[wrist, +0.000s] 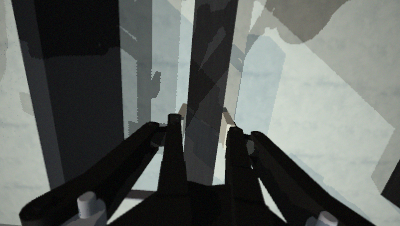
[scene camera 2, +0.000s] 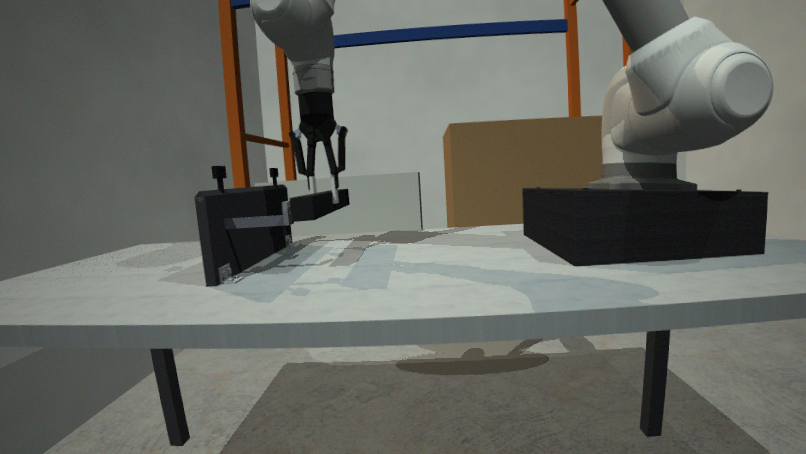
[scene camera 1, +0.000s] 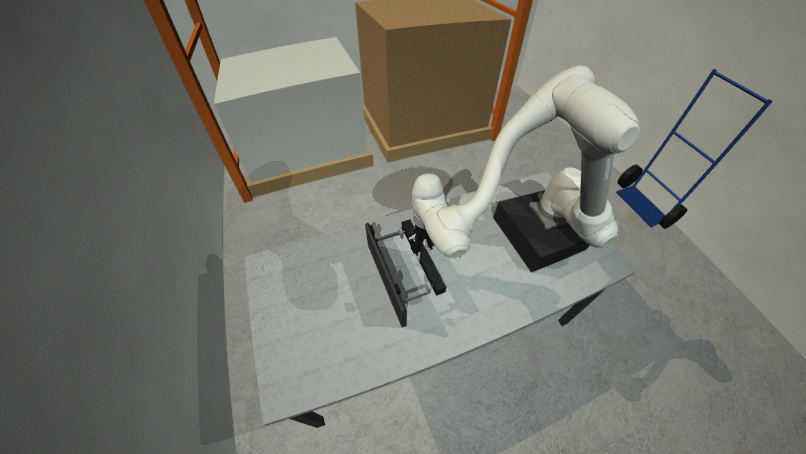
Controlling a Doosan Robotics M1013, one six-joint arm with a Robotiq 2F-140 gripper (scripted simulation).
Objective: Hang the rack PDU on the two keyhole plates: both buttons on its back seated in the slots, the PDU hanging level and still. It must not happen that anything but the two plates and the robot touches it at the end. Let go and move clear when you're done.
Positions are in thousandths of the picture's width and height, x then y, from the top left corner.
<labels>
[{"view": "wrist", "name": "gripper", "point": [509, 507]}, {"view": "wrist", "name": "mounting board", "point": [206, 250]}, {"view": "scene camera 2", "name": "gripper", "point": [404, 450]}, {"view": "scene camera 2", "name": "mounting board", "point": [301, 547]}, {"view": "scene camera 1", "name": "rack PDU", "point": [535, 600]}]
</labels>
